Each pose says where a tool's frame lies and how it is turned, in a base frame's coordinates. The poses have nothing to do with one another.
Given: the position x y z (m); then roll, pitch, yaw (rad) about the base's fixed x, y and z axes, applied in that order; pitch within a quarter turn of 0, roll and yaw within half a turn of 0.
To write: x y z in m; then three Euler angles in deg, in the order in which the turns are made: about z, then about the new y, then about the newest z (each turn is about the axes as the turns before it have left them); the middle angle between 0 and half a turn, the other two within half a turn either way. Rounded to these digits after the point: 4 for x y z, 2 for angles.
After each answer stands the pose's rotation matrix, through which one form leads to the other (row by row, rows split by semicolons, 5 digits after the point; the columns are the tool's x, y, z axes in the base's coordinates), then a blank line. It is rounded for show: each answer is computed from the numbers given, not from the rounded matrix.
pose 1, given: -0.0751 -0.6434 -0.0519 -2.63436 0.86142 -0.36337
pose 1, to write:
-0.0751 -0.6434 -0.0519 122.96 124.70 -22.64
0.60883 -0.65519 -0.44728; -0.23151 -0.68601 0.68977; -0.75877 -0.31641 -0.56935

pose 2, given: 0.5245 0.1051 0.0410 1.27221 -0.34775 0.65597
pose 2, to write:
0.5245 0.1051 0.0410 -58.40 73.94 110.77
0.74502 -0.43753 0.50350; 0.57342 0.03446 -0.81854; 0.34078 0.89854 0.27656

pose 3, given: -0.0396 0.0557 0.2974 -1.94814 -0.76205 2.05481
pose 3, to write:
-0.0396 0.0557 0.2974 -167.57 105.46 -135.75
-0.33663 0.02746 -0.94124; 0.64033 0.73956 -0.20744; 0.69041 -0.67253 -0.26655

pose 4, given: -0.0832 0.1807 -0.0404 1.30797 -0.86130 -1.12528
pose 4, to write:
-0.0832 0.1807 -0.0404 -166.01 80.26 140.34
0.28073 -0.08126 -0.95634; -0.58786 0.77308 -0.23825; 0.75869 0.62908 0.16925

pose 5, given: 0.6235 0.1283 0.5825 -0.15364 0.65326 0.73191
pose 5, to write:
0.6235 0.1283 0.5825 56.23 38.30 -11.31
0.59074 -0.72961 0.34453; 0.53069 0.67298 0.51523; -0.60778 -0.12153 0.78475

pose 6, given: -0.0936 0.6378 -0.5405 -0.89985 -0.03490 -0.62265
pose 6, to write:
-0.0936 0.6378 -0.5405 55.91 51.59 -92.55
0.81184 0.38479 0.43915; -0.58283 0.48911 0.64890; 0.03489 -0.78276 0.62135

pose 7, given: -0.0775 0.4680 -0.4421 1.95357 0.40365 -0.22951
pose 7, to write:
-0.0775 0.4680 -0.4421 -112.14 110.09 65.28
0.89552 0.26983 -0.35389; -0.20922 -0.44659 -0.86993; -0.39278 0.85308 -0.34348

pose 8, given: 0.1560 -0.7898 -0.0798 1.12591 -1.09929 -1.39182
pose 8, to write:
0.1560 -0.7898 -0.0798 167.24 78.73 155.29
0.08086 0.28032 -0.95649; -0.44697 0.86793 0.21658; 0.89089 0.41001 0.19548

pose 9, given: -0.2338 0.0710 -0.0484 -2.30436 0.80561 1.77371
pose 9, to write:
-0.2338 0.0710 -0.0484 -135.35 117.63 -35.50
-0.13959 0.76375 -0.63024; 0.67846 -0.38983 -0.62268; -0.72125 -0.51451 -0.46376

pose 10, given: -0.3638 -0.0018 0.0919 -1.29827 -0.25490 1.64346
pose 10, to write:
-0.3638 -0.0018 0.0919 -171.81 74.90 -105.14
-0.07025 -0.28609 -0.95563; 0.96513 0.22266 -0.13761; 0.25215 -0.93197 0.26047

